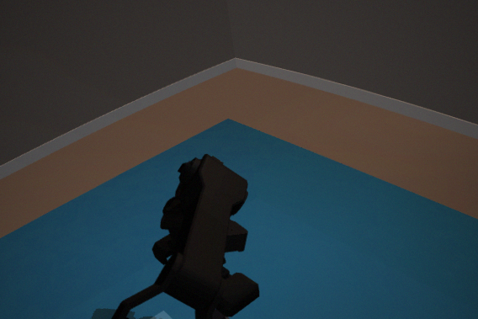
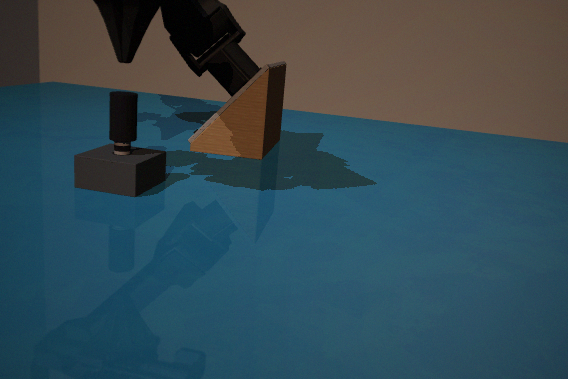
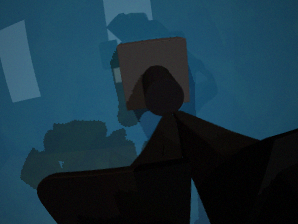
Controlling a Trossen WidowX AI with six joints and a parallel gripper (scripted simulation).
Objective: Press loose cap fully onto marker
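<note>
Now: gripper tip 5 cm above the dark marker cap. Round my gripper tip: dark grey holder block: 11 cm below.
</note>
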